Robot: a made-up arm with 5 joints.
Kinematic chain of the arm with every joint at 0, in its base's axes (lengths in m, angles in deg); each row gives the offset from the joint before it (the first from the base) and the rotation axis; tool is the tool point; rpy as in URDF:
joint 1: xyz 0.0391 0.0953 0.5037 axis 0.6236 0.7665 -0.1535
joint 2: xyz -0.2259 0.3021 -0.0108 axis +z
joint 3: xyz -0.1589 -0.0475 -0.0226 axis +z
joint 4: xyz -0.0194 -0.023 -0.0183 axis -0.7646 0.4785 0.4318
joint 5: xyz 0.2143 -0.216 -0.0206 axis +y
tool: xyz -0.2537 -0.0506 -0.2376 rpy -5 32.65 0.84
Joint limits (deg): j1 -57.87..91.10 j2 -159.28..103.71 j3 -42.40..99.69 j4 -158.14..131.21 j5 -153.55..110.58
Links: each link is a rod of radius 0.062 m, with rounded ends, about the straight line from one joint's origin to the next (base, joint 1, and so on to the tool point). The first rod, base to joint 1, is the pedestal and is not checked.
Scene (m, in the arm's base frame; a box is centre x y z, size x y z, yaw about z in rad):
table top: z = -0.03
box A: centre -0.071 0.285 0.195 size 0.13 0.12 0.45 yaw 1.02
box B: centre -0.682 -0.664 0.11 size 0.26 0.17 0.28 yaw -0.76
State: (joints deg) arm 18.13 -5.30 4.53 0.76 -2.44
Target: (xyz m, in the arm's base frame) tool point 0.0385 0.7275 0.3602
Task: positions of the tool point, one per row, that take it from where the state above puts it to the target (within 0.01 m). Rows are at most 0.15 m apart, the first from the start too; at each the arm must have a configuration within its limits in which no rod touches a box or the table.
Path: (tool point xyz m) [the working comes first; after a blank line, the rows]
Joints at the target: 24.73 20.68 55.30 -2.36 -95.17
Straight joint move there: touches box A.

1: -0.4197 0.1579 0.3925
2: -0.3519 0.1742 0.4568
3: -0.2694 0.2020 0.5030
4: -0.1759 0.2410 0.5404
5: -0.0710 0.2850 0.5769
6: -0.0931 0.3928 0.5258
7: -0.0903 0.4907 0.4729
8: -0.0685 0.5749 0.4262
9: -0.0353 0.6430 0.3910
10: 0.0023 0.6940 0.3692
11: 0.0385 0.7275 0.3602

